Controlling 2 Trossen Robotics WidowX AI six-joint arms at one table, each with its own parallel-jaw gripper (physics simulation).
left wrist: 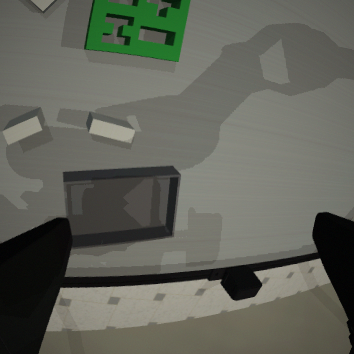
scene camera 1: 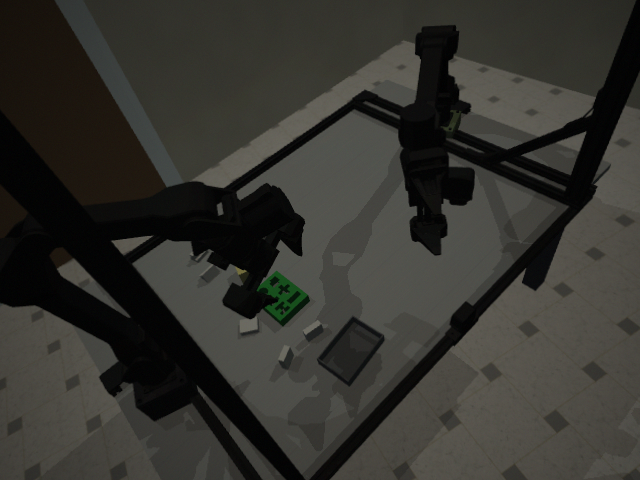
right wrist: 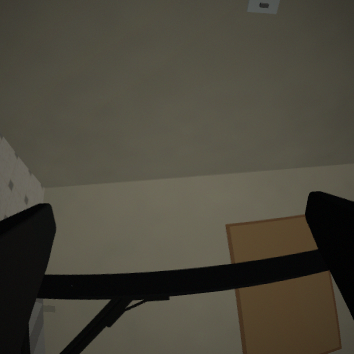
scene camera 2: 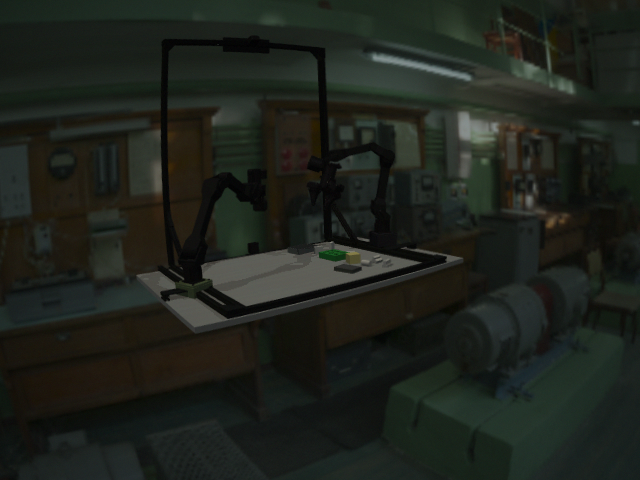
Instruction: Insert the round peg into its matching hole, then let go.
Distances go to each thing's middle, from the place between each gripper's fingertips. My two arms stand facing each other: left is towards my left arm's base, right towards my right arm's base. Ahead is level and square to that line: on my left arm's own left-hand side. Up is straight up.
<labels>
The dark shallow tray [scene camera 1: 348, 353] lies 10 cm behind my left hand, 2 cm to the right of it and 19 cm below it. The rest, counted from my left hand: green hole board [scene camera 1: 296, 299] (11 cm ahead, 2 cm to the right, 19 cm below).
Right now my right hand is 10 cm short of the dark shallow tray, 14 cm to the right of it and 29 cm above it. Also, from my right hand: green hole board (32 cm ahead, 14 cm to the left, 29 cm below).
</labels>
